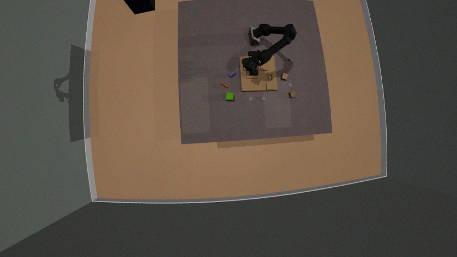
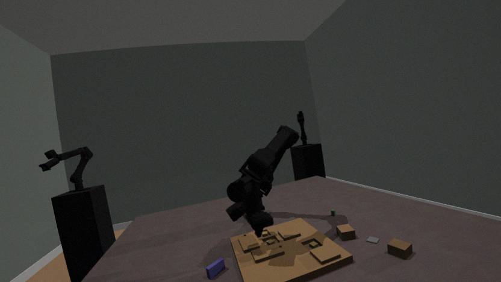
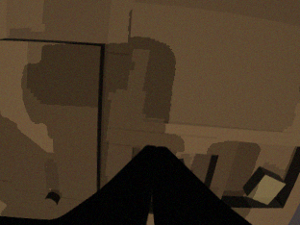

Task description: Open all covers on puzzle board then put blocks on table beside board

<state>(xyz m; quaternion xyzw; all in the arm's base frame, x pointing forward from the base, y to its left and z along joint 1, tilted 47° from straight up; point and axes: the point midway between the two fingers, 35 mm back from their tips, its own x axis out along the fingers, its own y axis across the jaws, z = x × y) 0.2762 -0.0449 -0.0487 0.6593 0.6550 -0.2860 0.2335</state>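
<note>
My gripper tip is 30 mm short of the purple piece, 150 mm to the left of it and 40 mm above it. Round my gripper tip: orange stick (110 mm ahead, 220 mm to the right, 40 mm below); green cube (220 mm ahead, 200 mm to the right, 30 mm below); tiny green piece (70 mm behind, 360 mm to the left, 40 mm below).
</note>
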